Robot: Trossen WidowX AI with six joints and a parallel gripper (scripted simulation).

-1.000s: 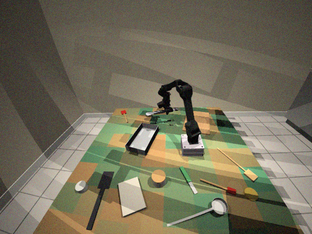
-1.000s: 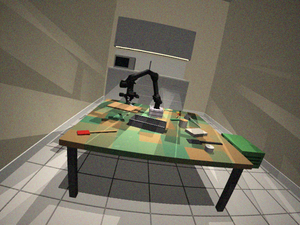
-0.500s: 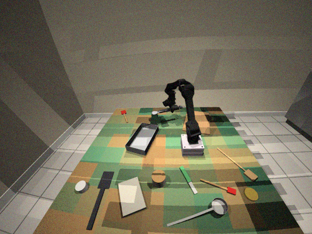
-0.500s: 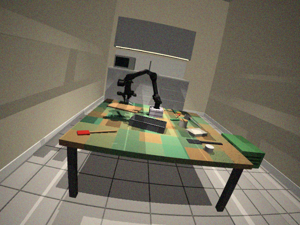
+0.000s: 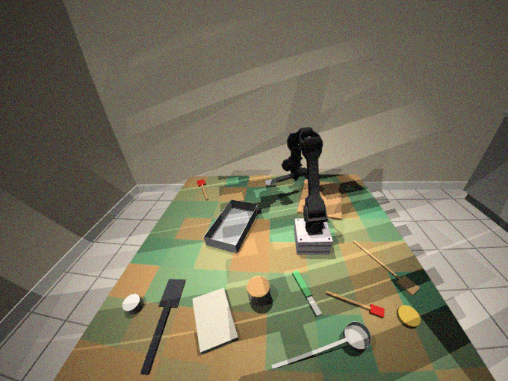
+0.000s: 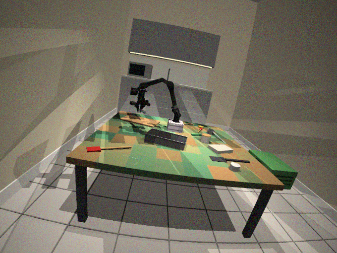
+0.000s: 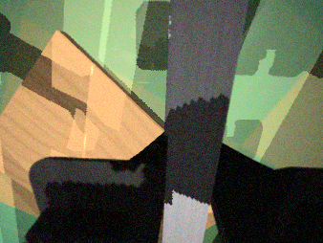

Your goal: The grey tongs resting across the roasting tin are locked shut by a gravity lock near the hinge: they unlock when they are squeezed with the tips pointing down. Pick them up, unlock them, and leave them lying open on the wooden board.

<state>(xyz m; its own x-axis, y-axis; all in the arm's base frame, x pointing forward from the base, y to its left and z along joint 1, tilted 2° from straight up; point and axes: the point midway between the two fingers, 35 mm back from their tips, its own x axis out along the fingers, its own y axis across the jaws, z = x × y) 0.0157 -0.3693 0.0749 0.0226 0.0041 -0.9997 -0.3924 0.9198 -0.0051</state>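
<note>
The wooden board is 160 mm behind my gripper tip, 120 mm below it and 30 mm to the left of it. The rest, counted from my gripper tip: grey roasting tin (360 mm ahead, 240 mm to the left, 100 mm below); green-handled tool (620 mm to the left, 120 mm below, 60 mm ahead); red spatula (610 mm ahead, 180 mm to the right, 120 mm below).
</note>
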